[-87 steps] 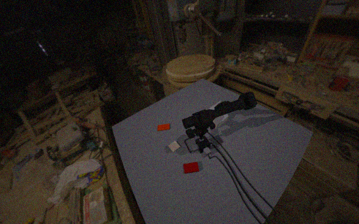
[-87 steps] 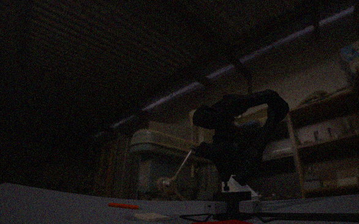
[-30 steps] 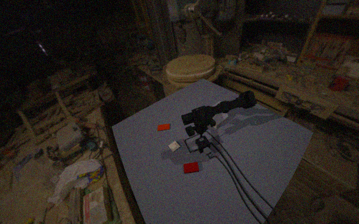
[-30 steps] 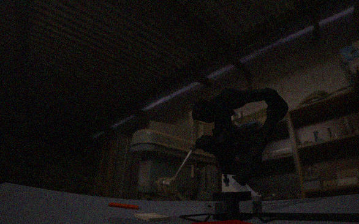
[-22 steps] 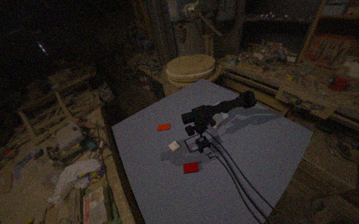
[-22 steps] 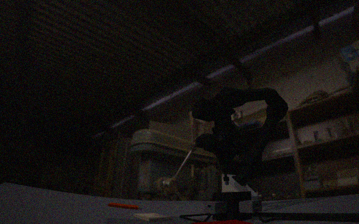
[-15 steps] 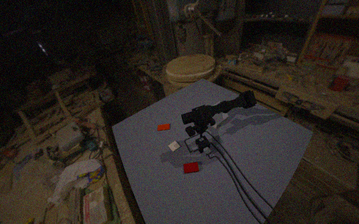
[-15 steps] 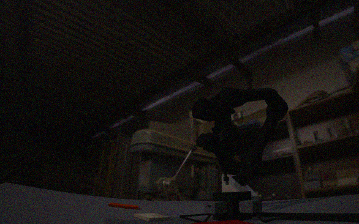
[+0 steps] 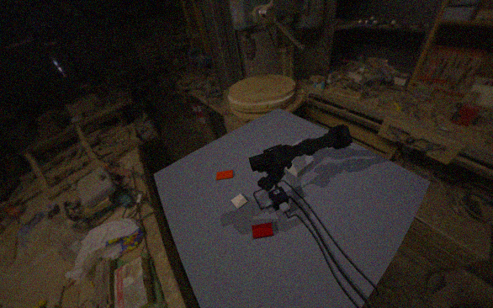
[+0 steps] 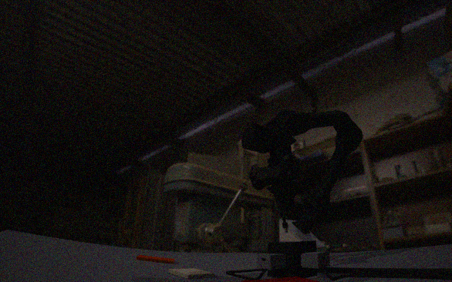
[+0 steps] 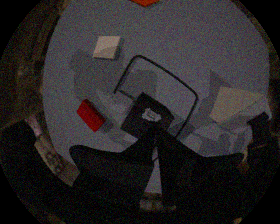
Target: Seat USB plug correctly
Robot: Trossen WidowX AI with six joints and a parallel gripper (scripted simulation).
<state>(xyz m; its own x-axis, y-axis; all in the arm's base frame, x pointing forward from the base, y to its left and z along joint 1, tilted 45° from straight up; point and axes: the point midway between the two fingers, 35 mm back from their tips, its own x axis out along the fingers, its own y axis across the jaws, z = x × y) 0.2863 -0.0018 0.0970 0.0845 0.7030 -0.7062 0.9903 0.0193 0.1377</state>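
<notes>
The USB plug is 2 cm below my gripper tip. From my gripper tip the other things lie so: white tile (15 cm ahead, 13 cm to the right, 13 cm below); then red tile (18 cm ahead, 8 cm to the left, 13 cm below); then orange tile (10 cm ahead, 35 cm to the right, 13 cm below).
</notes>
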